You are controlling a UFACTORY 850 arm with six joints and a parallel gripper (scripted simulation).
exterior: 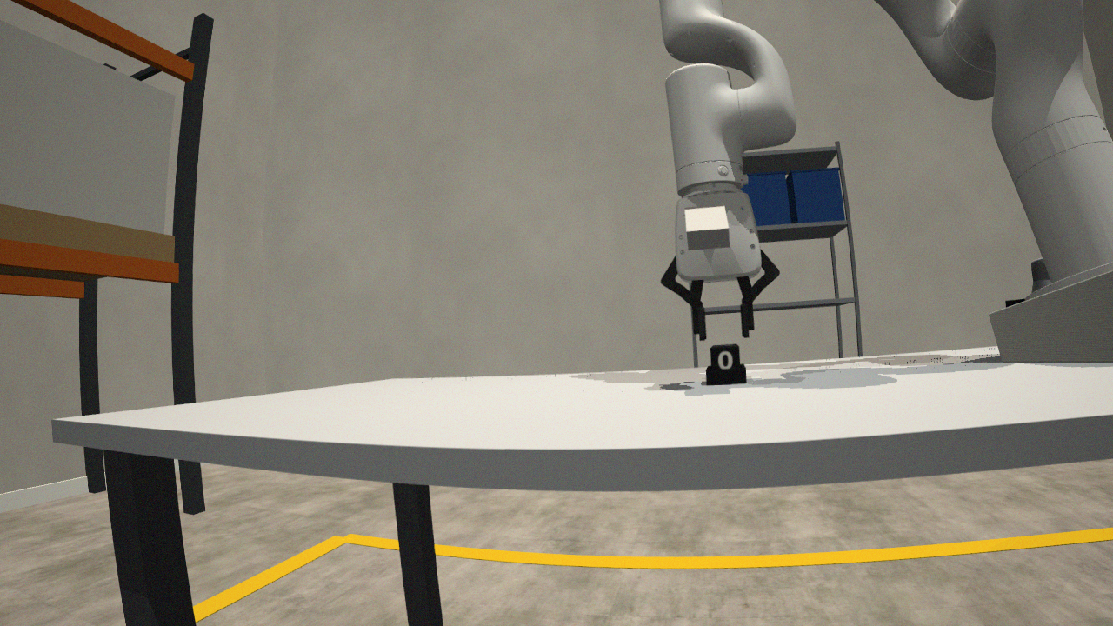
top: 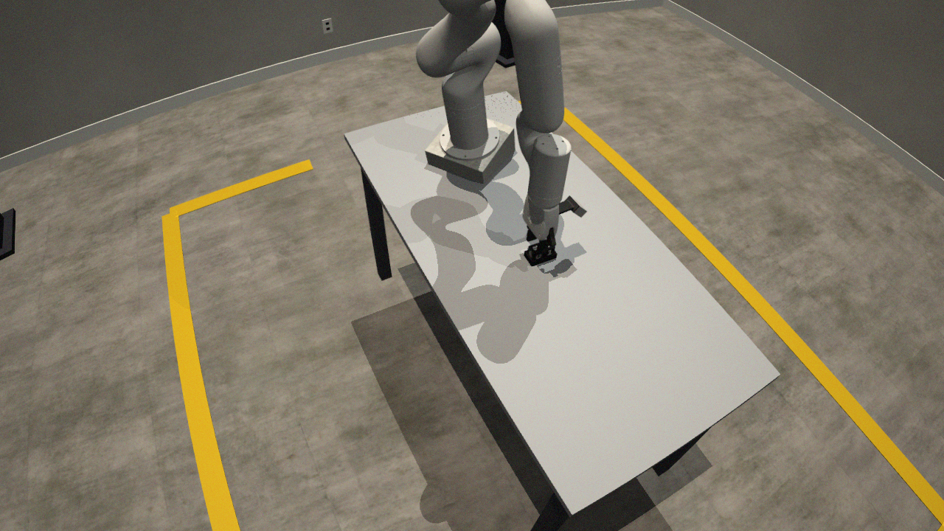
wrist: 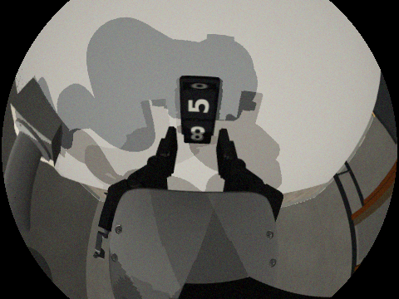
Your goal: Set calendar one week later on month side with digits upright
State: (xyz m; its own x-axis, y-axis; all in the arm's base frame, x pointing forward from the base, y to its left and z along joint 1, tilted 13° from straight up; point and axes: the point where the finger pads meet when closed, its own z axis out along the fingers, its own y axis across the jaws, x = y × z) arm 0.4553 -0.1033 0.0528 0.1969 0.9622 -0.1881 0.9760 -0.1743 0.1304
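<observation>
Right now my hand is 4 cm above the black cube. The rest, counted from my hand: black tray 6 cm below, 2 cm to the left.
</observation>
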